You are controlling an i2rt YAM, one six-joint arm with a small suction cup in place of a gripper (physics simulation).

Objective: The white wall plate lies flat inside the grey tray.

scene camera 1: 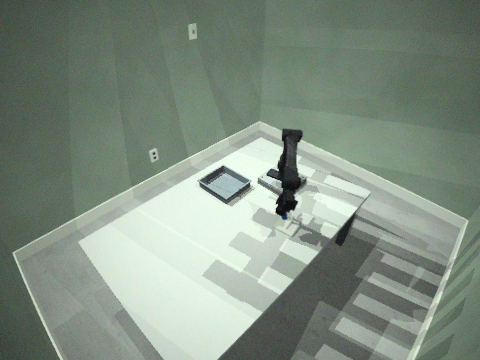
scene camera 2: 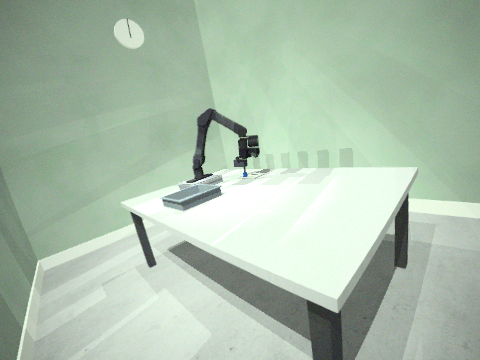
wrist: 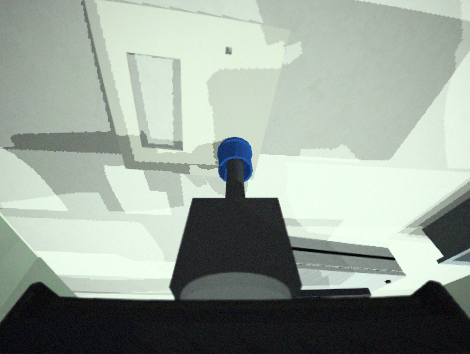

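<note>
The white wall plate [scene camera 1: 287, 229] [wrist: 195, 100] lies flat, at or very near table height, in front of the arm and outside the tray. It has a rectangular opening and a small hole. My gripper [scene camera 1: 284, 217] [scene camera 2: 245, 175] [wrist: 235, 145], a blue suction cup, points down and is on the plate's face near its edge closest to the arm. The cup hides the contact spot. The grey tray [scene camera 1: 212, 193] [scene camera 2: 202, 198] stands empty to the left of the plate in scene camera 1. Part of the tray [wrist: 450, 227] shows at the right edge of the wrist view.
The arm's light base block [scene camera 1: 267, 184] [wrist: 350, 259] stands close beside the tray, between the plate and the back of the table. The white table [scene camera 1: 150, 270] [scene camera 2: 280, 225] carries everything. Patchy shadows fall around the plate and blur its outline.
</note>
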